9 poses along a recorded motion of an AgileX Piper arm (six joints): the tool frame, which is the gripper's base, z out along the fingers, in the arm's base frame.
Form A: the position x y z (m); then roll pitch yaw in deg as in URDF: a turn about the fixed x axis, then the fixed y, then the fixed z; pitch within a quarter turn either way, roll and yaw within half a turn.
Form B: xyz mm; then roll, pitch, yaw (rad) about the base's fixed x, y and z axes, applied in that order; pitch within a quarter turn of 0, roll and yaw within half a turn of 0. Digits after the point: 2 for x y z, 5 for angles.
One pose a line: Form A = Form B
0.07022, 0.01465, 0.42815, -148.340, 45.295, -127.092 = 70.22, 14.65, 428.15, -2.58902, 0.79055, -2.21817
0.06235, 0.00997, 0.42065, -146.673, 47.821, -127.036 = 62.35, 9.97, 420.65, -2.55993, 0.83463, -2.21720
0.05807, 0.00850, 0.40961, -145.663, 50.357, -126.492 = 58.07, 8.50, 409.61, -2.54230, 0.87890, -2.20770
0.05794, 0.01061, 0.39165, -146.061, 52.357, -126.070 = 57.94, 10.61, 391.65, -2.54925, 0.91380, -2.20034
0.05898, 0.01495, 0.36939, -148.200, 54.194, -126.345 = 58.98, 14.95, 369.39, -2.58658, 0.94586, -2.20514
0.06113, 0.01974, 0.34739, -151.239, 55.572, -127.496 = 61.13, 19.74, 347.39, -2.63962, 0.96991, -2.22522
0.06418, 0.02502, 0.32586, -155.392, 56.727, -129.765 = 64.18, 25.02, 325.86, -2.71210, 0.99007, -2.26483
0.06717, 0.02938, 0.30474, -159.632, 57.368, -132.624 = 67.17, 29.38, 304.74, -2.78610, 1.00126, -2.31473
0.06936, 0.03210, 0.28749, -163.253, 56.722, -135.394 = 69.36, 32.10, 287.49, -2.84930, 0.98999, -2.36307
